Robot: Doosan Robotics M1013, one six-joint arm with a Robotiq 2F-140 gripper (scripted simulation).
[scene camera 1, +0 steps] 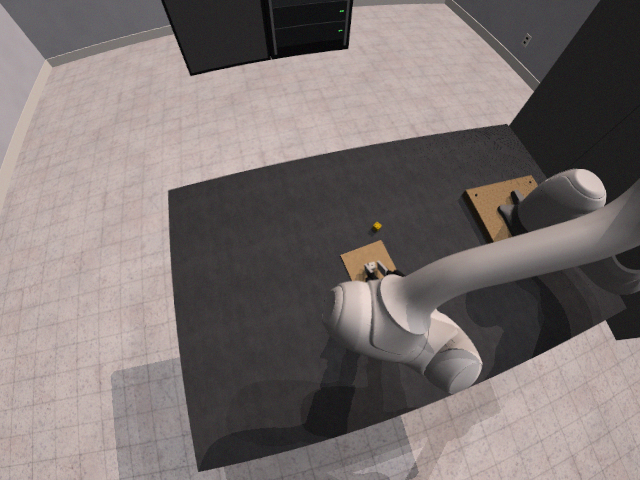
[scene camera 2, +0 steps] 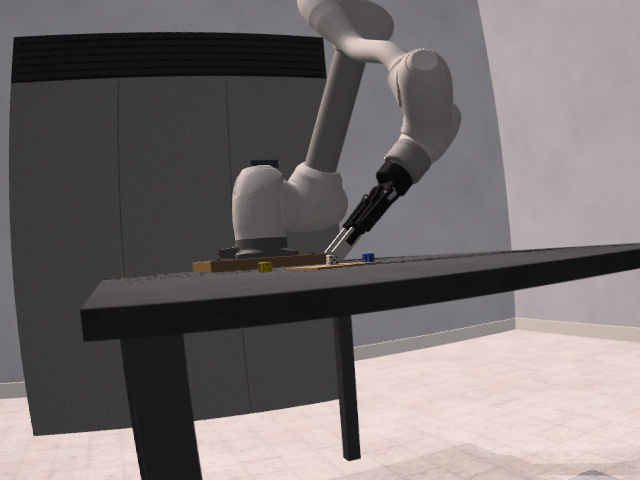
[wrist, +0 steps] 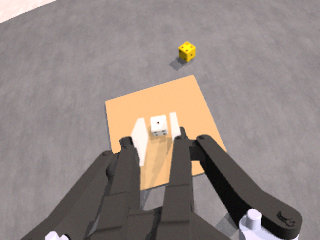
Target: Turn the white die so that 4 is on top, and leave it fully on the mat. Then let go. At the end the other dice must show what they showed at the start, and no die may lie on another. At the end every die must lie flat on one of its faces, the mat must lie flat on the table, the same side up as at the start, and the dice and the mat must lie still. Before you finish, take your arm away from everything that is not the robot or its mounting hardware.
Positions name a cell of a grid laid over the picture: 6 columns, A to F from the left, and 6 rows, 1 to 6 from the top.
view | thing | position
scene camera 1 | tan mat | D4
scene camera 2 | my gripper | D4
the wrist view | my gripper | C4
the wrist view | tan mat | D3
